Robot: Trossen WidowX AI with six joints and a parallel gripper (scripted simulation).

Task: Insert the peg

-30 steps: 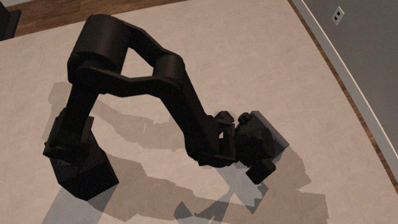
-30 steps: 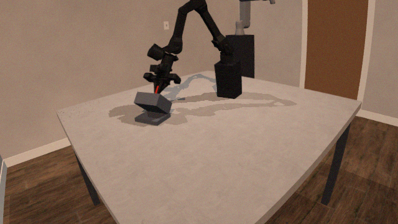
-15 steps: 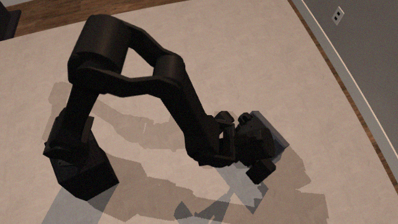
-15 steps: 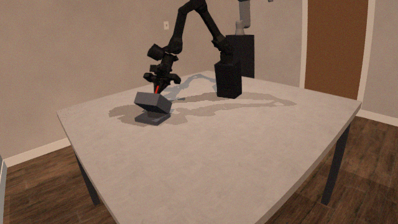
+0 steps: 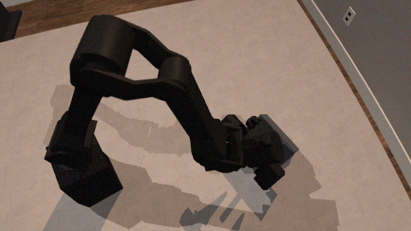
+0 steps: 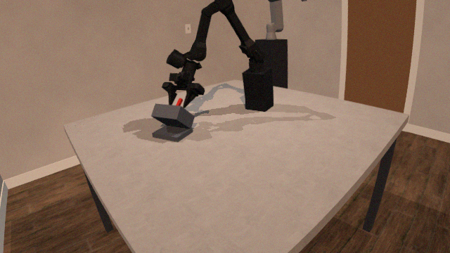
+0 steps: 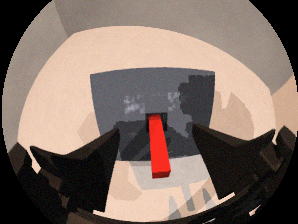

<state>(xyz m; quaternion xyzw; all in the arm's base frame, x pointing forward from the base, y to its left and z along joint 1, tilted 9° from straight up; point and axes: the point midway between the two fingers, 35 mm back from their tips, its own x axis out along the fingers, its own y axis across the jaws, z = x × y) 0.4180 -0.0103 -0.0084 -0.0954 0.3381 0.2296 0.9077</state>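
Now: hand 30 mm above the red peg, 20 mm short of it and 10 mm to the right of it. From my hand the other things lie so: dark base plate (120 mm below, 60 mm ahead, 30 mm to the left).
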